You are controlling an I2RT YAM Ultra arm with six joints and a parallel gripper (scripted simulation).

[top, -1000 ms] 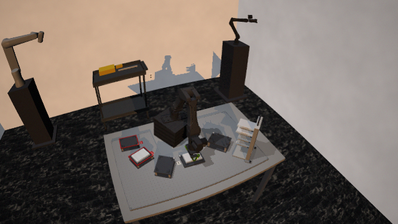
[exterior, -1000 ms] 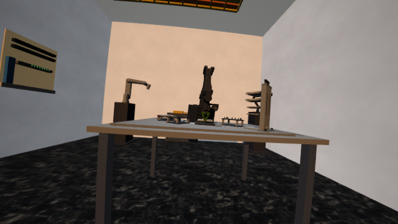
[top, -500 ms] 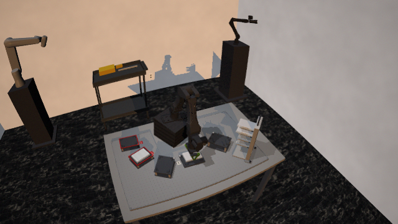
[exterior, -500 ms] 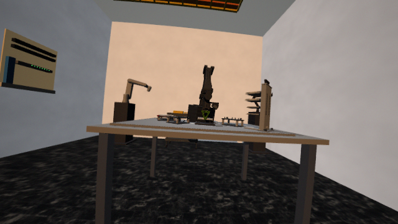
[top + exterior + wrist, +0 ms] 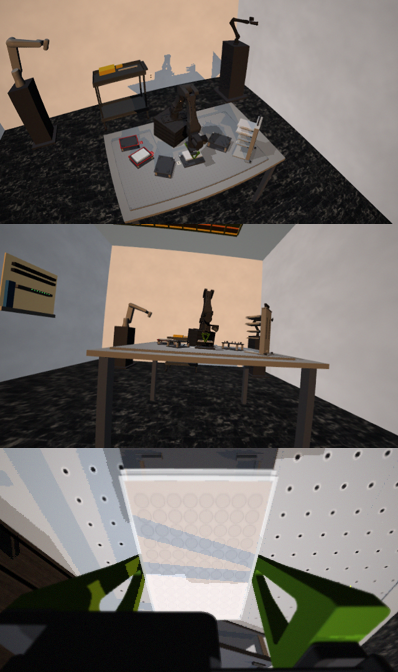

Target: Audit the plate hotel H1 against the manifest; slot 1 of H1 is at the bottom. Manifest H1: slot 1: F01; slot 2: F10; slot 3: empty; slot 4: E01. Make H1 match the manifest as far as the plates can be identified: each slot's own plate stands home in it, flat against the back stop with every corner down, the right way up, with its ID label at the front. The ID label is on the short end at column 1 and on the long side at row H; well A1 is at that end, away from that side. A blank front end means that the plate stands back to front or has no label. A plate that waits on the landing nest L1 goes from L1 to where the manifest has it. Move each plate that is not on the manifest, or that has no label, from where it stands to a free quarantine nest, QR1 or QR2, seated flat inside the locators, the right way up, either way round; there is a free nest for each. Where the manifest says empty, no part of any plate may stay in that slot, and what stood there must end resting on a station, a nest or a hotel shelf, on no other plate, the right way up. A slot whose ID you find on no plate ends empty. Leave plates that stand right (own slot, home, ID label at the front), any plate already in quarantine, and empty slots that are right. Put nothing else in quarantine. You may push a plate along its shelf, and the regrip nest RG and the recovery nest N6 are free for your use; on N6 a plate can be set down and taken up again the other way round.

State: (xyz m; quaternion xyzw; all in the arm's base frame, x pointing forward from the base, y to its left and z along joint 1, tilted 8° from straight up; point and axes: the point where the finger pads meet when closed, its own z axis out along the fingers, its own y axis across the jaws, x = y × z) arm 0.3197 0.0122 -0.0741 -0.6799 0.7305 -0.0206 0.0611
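My hand is 5 cm past the dark regrip nest, 26 cm to the right of it and 1 cm above it. Round my hand: white plate right at my hand; then N6 tag 1 cm behind, 10 cm to the right, 6 cm below; then RG tag 13 cm behind, 20 cm to the left, 6 cm below.
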